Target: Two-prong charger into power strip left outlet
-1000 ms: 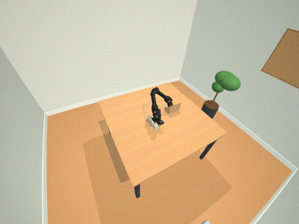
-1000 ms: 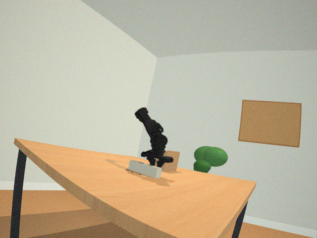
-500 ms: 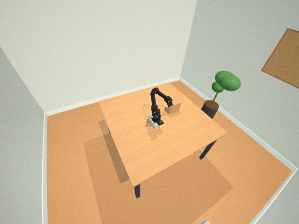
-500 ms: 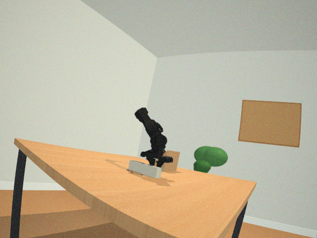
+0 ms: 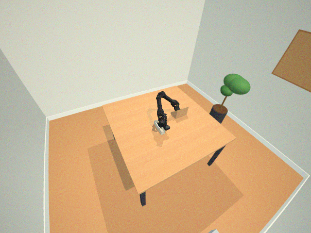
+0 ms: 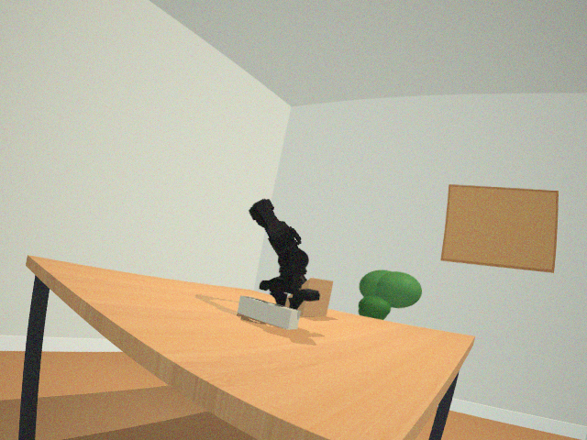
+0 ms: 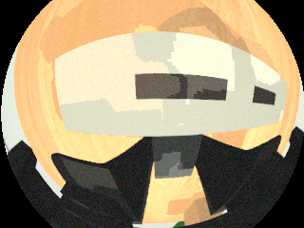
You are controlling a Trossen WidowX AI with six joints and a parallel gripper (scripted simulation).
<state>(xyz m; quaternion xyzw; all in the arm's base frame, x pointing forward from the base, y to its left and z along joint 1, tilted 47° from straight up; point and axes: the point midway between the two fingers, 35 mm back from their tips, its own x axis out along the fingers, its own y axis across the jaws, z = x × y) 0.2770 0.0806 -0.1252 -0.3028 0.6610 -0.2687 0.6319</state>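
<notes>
The two-prong charger is 20 mm ahead of my gripper tip and 10 mm above it.
</notes>
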